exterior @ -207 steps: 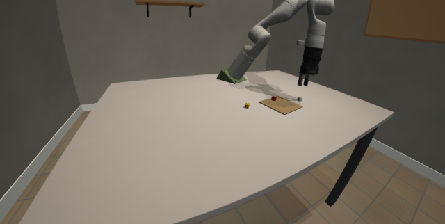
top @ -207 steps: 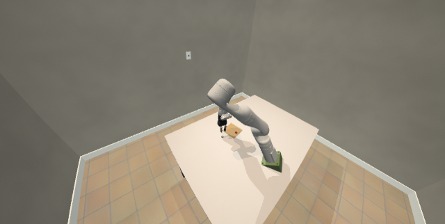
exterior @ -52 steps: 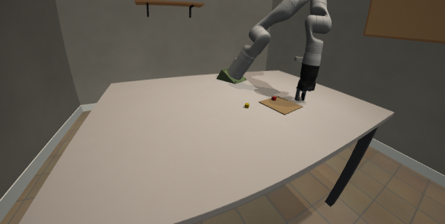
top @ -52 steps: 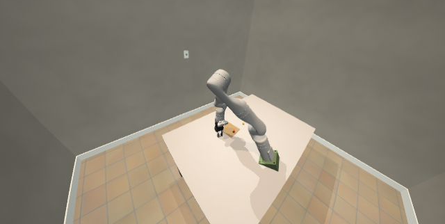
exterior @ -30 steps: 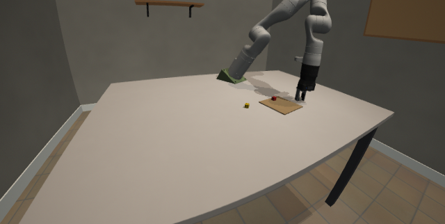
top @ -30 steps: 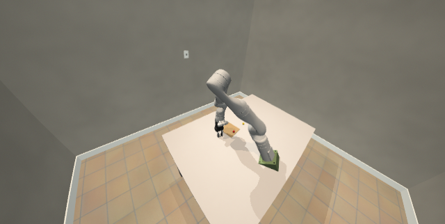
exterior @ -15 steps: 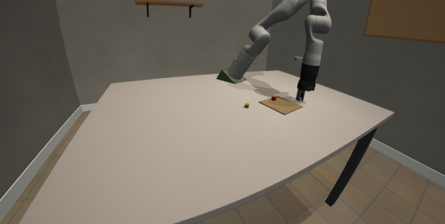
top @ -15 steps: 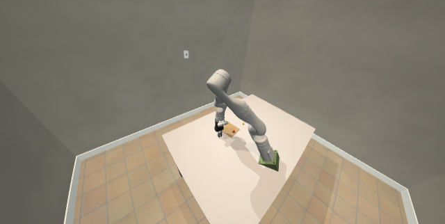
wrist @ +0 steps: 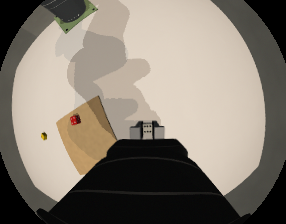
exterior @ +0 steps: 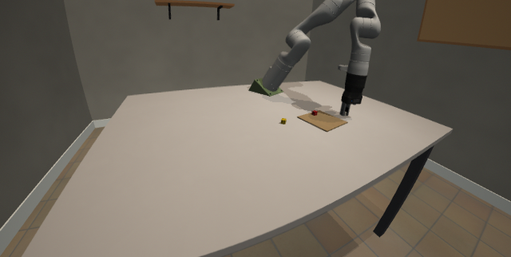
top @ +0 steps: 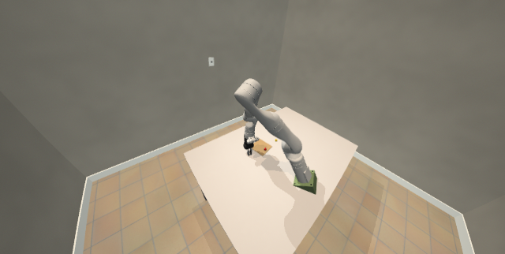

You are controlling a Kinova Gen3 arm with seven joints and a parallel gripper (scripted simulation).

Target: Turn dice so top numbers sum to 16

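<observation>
The tan mat lies 10 mm behind my hand, 130 mm to the right of it and 20 mm below it. From my hand the other things lie so: white die 10 mm below; red die 60 mm behind, 130 mm to the right, 10 mm below; yellow die 50 mm behind, 290 mm to the right, 10 mm below.
</observation>
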